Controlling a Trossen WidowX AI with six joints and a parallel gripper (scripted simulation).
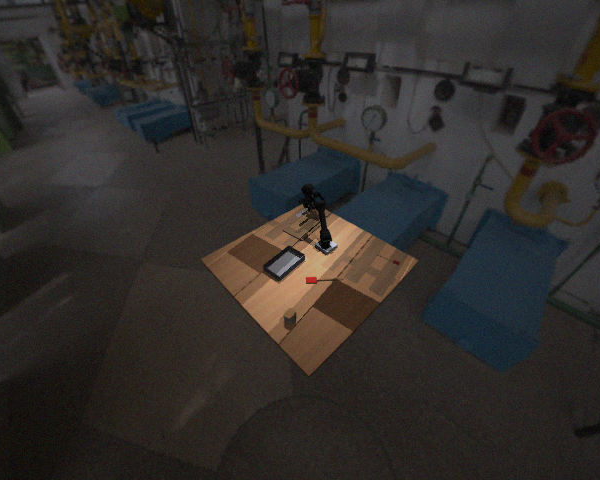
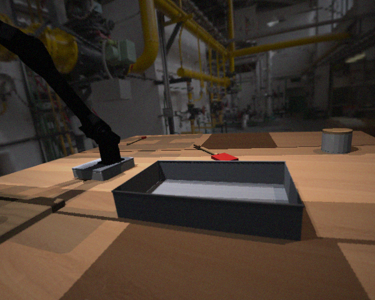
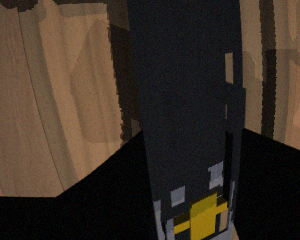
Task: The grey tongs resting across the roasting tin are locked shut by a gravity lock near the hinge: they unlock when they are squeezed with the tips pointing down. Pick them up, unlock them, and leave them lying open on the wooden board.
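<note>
The wooden board is 60 mm ahead of my gripper tip, 20 mm to the left of it and 130 mm below it. Also, from my gripper tip: roasting tin: 490 mm ahead, 320 mm to the left, 110 mm below; red-headed spatula: 370 mm ahead, 620 mm to the left, 130 mm below; yellow lock piece: 10 mm ahead, 30 mm above.
</note>
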